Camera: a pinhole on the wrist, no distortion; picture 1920 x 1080 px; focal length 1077.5 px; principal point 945.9 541.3 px. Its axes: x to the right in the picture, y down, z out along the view. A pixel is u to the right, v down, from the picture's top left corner.
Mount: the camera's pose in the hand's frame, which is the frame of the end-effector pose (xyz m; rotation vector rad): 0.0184 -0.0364 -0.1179 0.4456 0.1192 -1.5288
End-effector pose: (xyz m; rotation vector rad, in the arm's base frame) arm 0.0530 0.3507 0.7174 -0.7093 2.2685 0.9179
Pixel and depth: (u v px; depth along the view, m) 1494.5 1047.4 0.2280
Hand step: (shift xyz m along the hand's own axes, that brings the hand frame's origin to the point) 0.0839 -0.2275 0.0721
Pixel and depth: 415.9 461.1 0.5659
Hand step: -0.1507 0.0256 0.4880
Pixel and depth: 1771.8 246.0 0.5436
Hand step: -0.2134 -0.6147 0.2032
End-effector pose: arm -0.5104 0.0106 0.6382 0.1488 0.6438 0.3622
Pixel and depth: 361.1 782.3 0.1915
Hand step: 0.0165 -0.0075 0.1023
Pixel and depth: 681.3 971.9 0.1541
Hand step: 0.0459 -0.0565 0.0489
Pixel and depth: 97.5 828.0 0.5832
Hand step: 0.0292 0.1847 0.6074
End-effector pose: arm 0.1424 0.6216 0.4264 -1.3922 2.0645 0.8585
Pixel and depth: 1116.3 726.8 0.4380
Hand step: 0.0085 -0.2570 0.2740
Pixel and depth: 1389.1 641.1 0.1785
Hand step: 0.0029 -0.1683 0.0231
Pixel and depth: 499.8 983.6 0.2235
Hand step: 0.0586 -0.0304 0.1376
